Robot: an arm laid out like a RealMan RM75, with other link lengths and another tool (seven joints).
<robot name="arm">
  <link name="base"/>
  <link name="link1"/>
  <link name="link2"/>
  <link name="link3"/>
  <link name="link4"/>
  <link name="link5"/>
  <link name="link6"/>
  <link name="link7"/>
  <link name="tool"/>
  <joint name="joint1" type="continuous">
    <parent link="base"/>
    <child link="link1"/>
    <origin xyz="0 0 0.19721"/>
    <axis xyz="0 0 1"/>
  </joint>
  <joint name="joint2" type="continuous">
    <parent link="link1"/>
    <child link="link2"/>
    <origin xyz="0 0 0"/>
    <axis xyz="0 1 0"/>
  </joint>
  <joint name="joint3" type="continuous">
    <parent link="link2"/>
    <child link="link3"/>
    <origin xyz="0 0 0.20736"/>
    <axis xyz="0 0 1"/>
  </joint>
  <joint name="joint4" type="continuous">
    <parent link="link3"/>
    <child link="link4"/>
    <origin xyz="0 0 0"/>
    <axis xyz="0 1 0"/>
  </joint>
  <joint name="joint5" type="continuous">
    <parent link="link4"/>
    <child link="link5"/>
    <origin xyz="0 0 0.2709"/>
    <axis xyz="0 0 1"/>
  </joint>
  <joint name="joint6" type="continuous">
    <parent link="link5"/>
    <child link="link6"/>
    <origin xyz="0 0 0"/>
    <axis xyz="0 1 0"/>
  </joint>
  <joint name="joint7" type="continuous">
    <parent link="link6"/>
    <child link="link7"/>
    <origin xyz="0 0 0.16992"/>
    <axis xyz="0 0 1"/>
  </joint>
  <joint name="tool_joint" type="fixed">
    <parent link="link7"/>
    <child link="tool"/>
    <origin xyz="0.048 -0.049 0.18" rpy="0 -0.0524 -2.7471"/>
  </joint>
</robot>
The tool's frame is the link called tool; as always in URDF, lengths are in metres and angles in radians. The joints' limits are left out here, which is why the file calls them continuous.
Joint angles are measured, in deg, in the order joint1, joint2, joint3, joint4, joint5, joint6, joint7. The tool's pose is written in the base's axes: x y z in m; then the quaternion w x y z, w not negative. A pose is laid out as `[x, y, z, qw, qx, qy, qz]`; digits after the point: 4 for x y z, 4 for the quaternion.
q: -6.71, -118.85, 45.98, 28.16, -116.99, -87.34, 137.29
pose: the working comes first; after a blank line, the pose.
Where each joint sits with the arm in this pose, in the base's axes (m; each line is computed from the numbers above, not from the rounded line before):
joint1: 0.0000 0.0000 0.1972
joint2: 0.0000 0.0000 0.1972
joint3: -0.1804 0.0212 0.0972
joint4: -0.1804 0.0212 0.0972
joint5: -0.4200 0.1420 0.0597
joint6: -0.4200 0.1420 0.0597
joint7: -0.3478 0.2912 0.0223
the tool: -0.2711 0.4658 0.0491

[-0.2711, 0.4658, 0.0491, 0.3011, 0.0020, 0.7735, 0.5577]
